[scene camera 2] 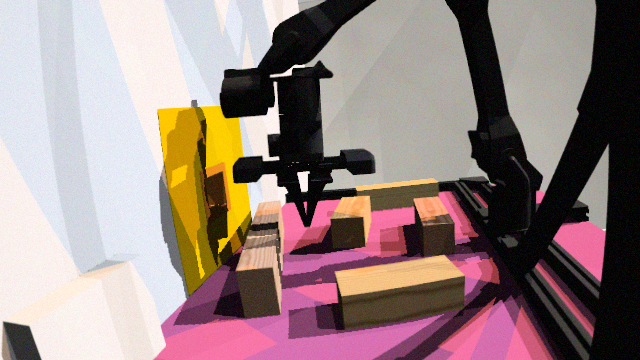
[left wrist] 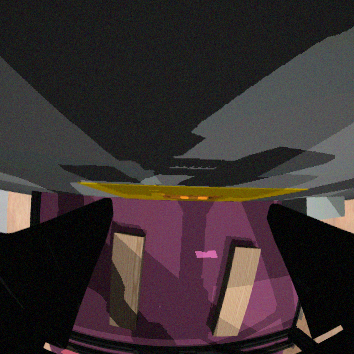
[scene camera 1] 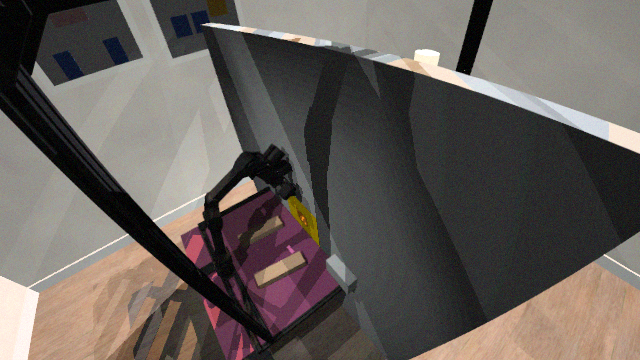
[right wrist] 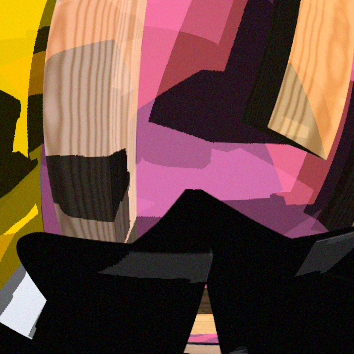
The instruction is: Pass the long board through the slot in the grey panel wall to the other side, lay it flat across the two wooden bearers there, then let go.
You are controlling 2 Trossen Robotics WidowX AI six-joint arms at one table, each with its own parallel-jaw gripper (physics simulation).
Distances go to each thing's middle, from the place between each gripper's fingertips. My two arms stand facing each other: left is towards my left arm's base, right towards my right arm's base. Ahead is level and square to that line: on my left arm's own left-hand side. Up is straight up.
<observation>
The orange-framed slot (scene camera 2: pixel 214 183) is 210 mm below my left hand, 50 mm to the right of it and 20 mm behind it.
Now: the orange-framed slot 160 mm to the left of my right hand, 60 mm above it and 10 mm ahead of it.
</observation>
